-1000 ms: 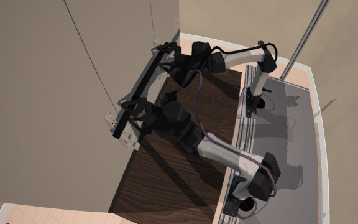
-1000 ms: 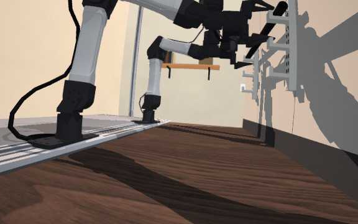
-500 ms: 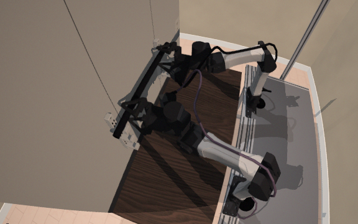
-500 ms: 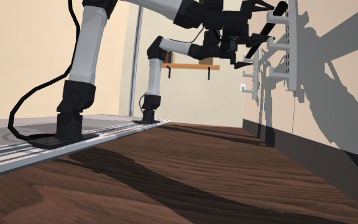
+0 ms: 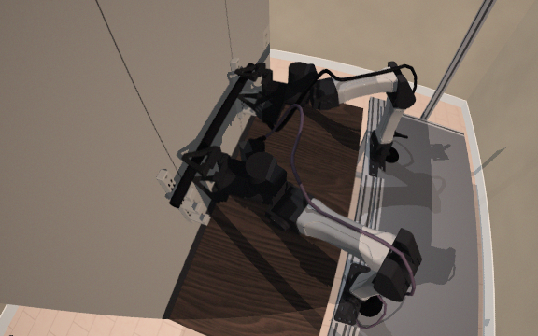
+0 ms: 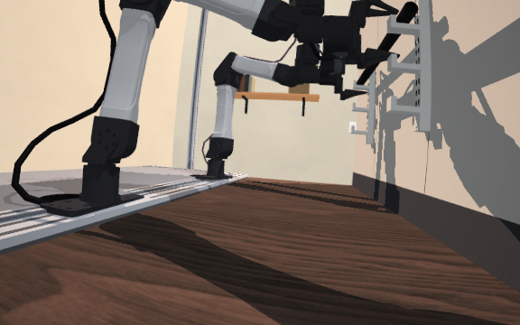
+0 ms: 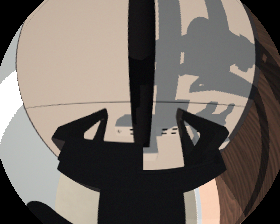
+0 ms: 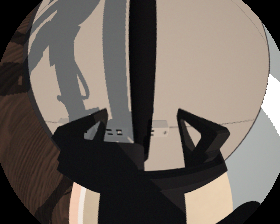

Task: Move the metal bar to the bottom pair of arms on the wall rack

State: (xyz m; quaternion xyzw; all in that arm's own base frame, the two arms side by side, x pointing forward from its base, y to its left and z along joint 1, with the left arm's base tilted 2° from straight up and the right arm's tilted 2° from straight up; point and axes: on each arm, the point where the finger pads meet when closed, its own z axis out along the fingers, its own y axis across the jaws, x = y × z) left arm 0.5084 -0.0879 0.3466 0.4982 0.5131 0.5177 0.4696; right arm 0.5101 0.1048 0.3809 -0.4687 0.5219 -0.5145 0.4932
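Now: right hand 150 mm to the right of the black metal bar. Round my right hand: wall (150 mm ahead, 120 mm to the left, 80 mm above).
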